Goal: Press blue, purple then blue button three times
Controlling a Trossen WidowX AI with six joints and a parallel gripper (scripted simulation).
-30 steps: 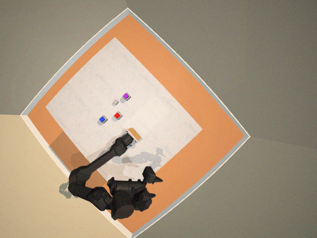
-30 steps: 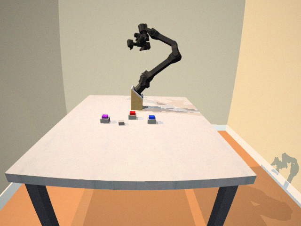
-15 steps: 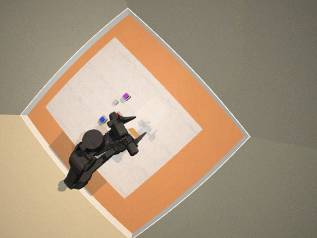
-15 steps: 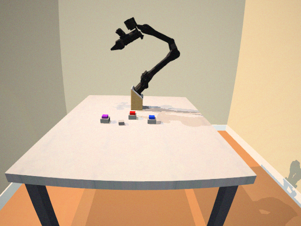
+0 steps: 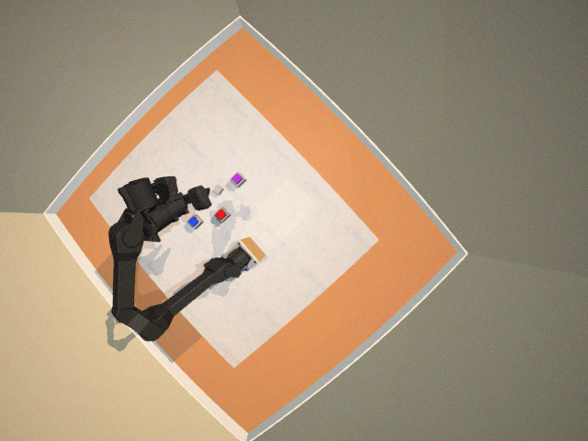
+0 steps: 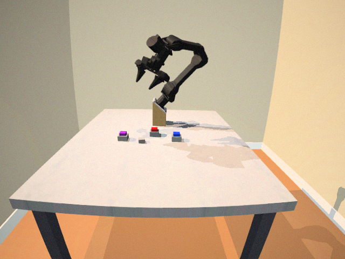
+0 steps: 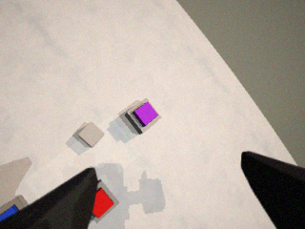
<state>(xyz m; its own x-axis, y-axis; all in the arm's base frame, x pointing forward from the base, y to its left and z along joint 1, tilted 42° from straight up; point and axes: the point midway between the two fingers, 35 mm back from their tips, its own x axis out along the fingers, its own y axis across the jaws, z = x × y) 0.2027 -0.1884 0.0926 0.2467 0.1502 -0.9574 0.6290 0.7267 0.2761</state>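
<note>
The blue button is 4 cm ahead of my gripper tip, 17 cm to the left of it and 23 cm below it. Also, from my gripper tip: small grey block 6 cm ahead, 1 cm to the right, 26 cm below; then purple button 2 cm ahead, 10 cm to the right, 23 cm below; then red button 3 cm behind, 6 cm to the left, 23 cm below.
</note>
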